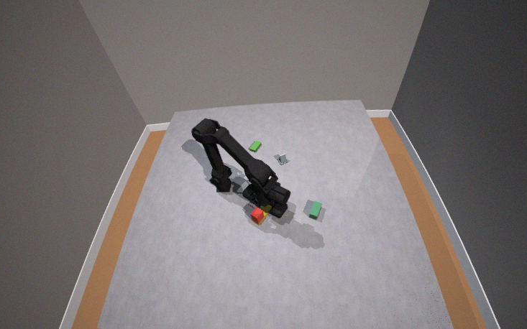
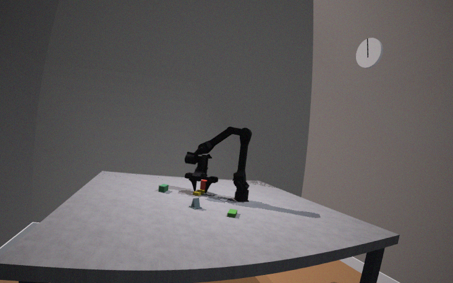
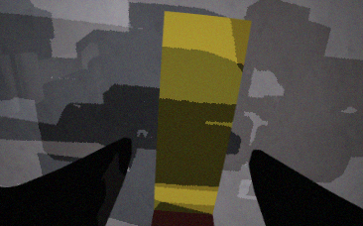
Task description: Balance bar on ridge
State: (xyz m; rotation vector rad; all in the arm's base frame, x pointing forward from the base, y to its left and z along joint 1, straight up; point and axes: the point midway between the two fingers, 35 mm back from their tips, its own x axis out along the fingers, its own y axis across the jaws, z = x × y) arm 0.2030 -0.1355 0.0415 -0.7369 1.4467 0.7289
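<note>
My gripper tip is 20 mm to the left of the yellow bar, 20 mm below it and 20 mm past it. From my gripper tip the other things lie so: bright green block 380 mm to the left, 60 mm behind; then darker green block 210 mm ahead, 20 mm to the right, 10 mm above.
</note>
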